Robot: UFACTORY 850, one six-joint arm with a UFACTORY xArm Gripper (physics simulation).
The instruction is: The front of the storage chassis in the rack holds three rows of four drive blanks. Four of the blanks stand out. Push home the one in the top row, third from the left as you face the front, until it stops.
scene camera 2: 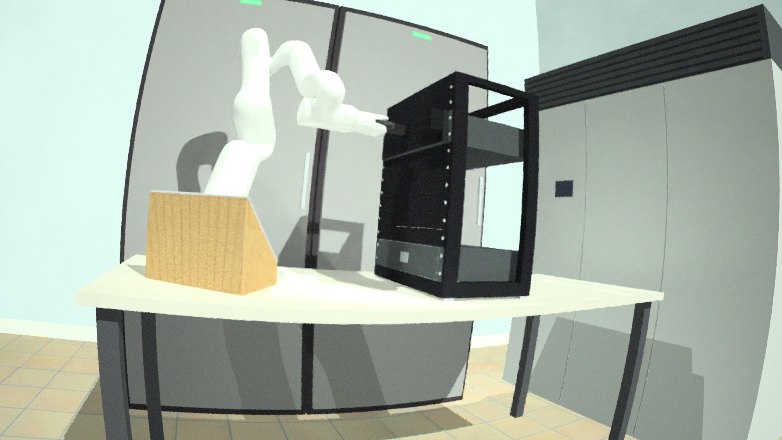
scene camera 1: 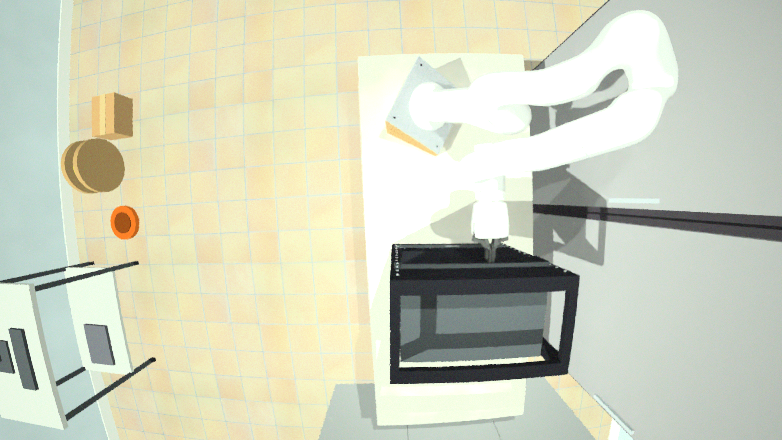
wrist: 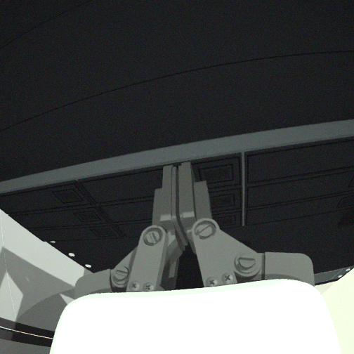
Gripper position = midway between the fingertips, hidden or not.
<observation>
In view: the gripper (scene camera 1: 489,261) and a black rack (scene camera 2: 423,177).
The black rack shows as well in scene camera 1 (scene camera 1: 447,303) and in the wrist view (wrist: 102,102). The gripper shows as well in scene camera 2 (scene camera 2: 404,130) and in the wrist view (wrist: 182,179).
</observation>
